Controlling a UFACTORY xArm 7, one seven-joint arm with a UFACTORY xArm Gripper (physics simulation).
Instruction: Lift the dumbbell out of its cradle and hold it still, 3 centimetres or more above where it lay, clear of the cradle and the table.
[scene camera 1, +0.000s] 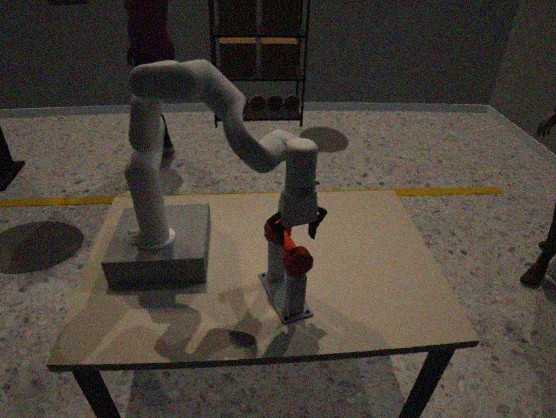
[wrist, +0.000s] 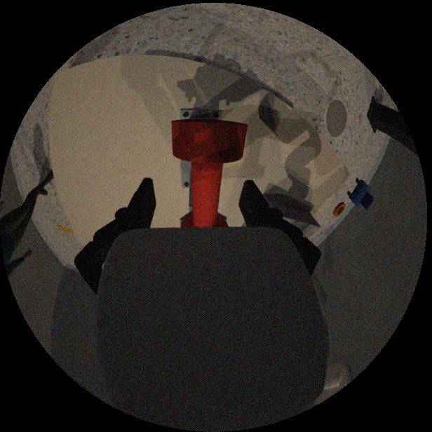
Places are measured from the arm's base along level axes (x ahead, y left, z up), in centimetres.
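Pixels of known places: gripper, fingertip midpoint: (scene camera 1: 296, 239); arm's base, origin of the base link: (scene camera 1: 156, 239).
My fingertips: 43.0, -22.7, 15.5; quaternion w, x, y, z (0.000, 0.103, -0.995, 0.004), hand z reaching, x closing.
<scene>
For each thing: its top centre in the pictures, then the offset to it from my fingertips, as dx, dy, dz. Level surfaces: height alone.
- red dumbbell, middle of its top: (scene camera 1: 288, 233) -1.9, +2.8, -0.2
- grey cradle, middle of its top: (scene camera 1: 287, 248) -1.9, +2.8, -5.7
- table, its level: dz -25.4
The red dumbbell (scene camera 1: 298, 260) (wrist: 209, 141) lies across the two upright posts of the grey cradle (scene camera 1: 295, 296) (wrist: 185, 174), which stands on the table (scene camera 1: 370, 300) (wrist: 100, 125). My gripper (scene camera 1: 299, 236) (wrist: 198, 190) is open and empty, pointing down over the dumbbell's handle. In the wrist view the handle runs between the two spread fingers, a little nearer the right one, and the gripper body hides most of the far head. In the scene view one finger is partly hidden by the dumbbell's far head. I cannot tell exactly how low the fingertips are beside the handle.
The arm's base stands on a grey block (scene camera 1: 155, 272) at the table's left. Behind the table are a shelf rack (scene camera 1: 304, 60) and a person in a dark red top (scene camera 1: 147, 30). Part of another person shows at the right edge of the scene view.
</scene>
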